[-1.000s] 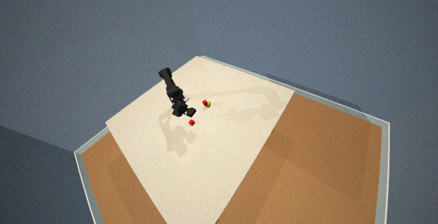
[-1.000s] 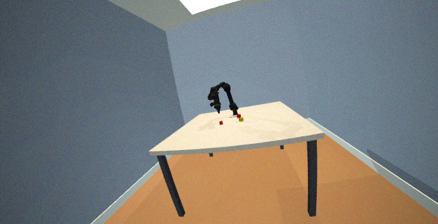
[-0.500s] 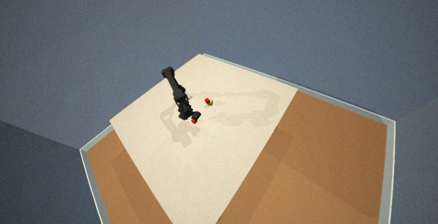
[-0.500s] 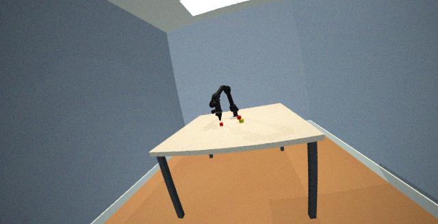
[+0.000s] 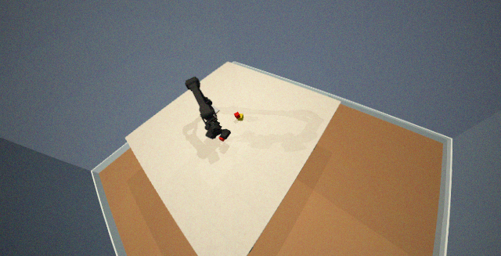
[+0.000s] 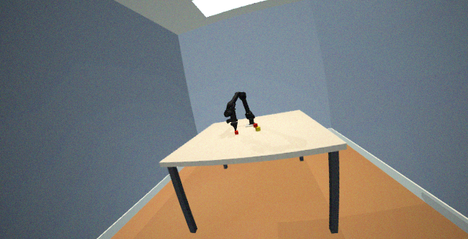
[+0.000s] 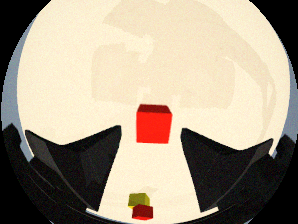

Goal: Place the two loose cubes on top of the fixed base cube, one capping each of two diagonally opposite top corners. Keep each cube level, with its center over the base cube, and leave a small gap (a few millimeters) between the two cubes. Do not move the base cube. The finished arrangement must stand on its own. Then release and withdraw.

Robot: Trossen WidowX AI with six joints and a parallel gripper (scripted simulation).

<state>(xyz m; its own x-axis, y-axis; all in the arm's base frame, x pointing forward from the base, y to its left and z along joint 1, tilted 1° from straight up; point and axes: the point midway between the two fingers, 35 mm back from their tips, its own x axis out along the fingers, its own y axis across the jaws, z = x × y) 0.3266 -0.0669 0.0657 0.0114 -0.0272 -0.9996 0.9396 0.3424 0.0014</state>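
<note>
My gripper tip is now 210 mm to the right of the yellow cube, 60 mm past it and 20 mm above it.
</note>
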